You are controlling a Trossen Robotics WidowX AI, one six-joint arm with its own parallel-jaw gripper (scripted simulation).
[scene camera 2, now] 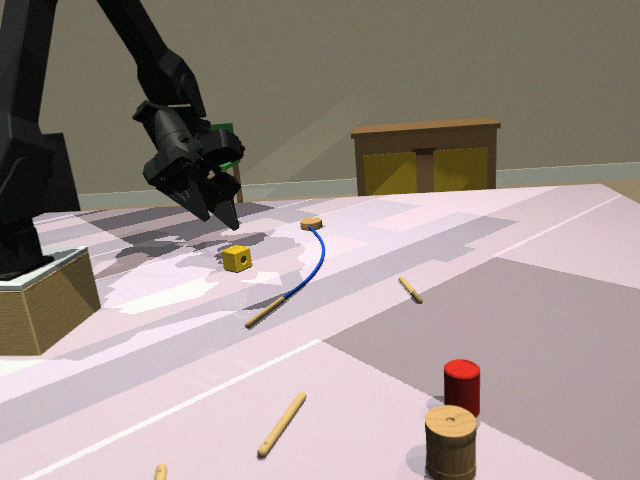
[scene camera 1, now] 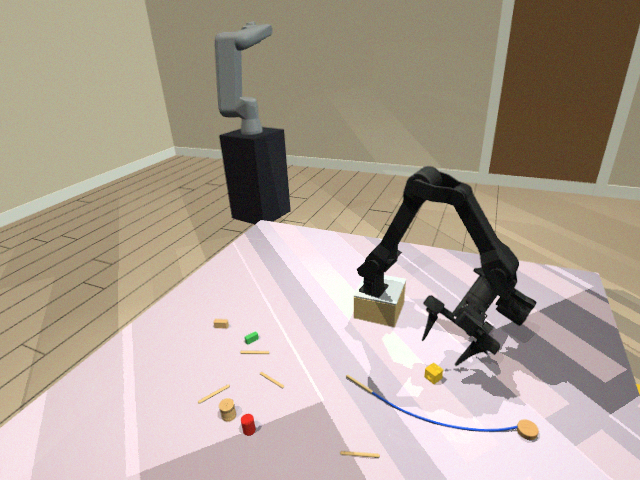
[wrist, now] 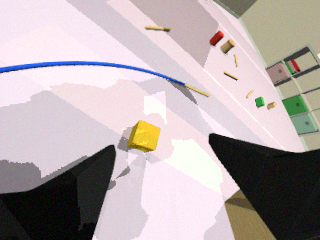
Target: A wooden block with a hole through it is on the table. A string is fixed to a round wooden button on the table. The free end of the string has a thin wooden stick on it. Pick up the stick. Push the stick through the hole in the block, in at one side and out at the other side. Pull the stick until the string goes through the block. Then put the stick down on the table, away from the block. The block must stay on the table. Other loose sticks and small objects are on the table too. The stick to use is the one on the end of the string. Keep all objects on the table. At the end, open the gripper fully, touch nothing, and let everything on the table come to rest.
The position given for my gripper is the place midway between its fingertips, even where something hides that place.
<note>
My gripper (scene camera 2: pixel 222 224) is open, holding nothing. Further things: a red cylinder (scene camera 2: pixel 461 377) and a yellow block (wrist: pixel 144 136).
My gripper shows as well in scene camera 1 (scene camera 1: pixel 438 353) and in the wrist view (wrist: pixel 163 143).
</note>
